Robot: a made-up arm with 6 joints.
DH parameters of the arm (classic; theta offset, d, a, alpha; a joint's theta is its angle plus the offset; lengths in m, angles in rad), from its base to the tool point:
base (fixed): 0 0.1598 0 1.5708
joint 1: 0 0.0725 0.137 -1.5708
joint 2: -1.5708 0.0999 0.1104 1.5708
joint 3: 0 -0.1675 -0.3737 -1.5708
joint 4: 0 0.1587 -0.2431 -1.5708
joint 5: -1.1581 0 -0.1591 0
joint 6: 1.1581 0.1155 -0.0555 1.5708
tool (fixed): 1.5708 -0.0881 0 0
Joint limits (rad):
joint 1: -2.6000..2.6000
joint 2: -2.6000..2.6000
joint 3: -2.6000..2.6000
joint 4: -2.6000..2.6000
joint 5: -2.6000..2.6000
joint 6: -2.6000..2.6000
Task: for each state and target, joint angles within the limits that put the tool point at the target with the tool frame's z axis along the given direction. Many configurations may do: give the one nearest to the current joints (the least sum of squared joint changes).
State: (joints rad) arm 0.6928 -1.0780 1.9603 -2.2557 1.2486 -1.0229
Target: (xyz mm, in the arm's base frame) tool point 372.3 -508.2 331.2 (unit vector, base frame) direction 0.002 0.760 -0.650
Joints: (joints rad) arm 0.5739 -1.2998 2.0597 -2.1550 1.8042 -0.3716
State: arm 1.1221 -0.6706 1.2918 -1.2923 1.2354 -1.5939
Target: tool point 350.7 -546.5 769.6 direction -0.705 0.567 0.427
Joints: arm 1.5432 -1.3427 1.1374 -0.8196 2.0314 -1.3507
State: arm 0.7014 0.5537 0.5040 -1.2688 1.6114 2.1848
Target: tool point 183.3 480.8 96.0 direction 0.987 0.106 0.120
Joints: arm 0.6164 1.0909 1.2254 -1.1912 1.6412 2.0662
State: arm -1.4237 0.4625 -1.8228 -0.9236 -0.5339 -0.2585
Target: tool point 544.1 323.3 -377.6 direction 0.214 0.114 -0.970
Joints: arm -1.7840 1.1879 -1.6859 -0.7222 0.2673 -1.0019
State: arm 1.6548 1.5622 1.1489 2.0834 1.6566 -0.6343
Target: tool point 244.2 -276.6 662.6 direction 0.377 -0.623 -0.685
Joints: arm 2.1504 2.2400 1.5099 1.3515 1.2437 -1.2488
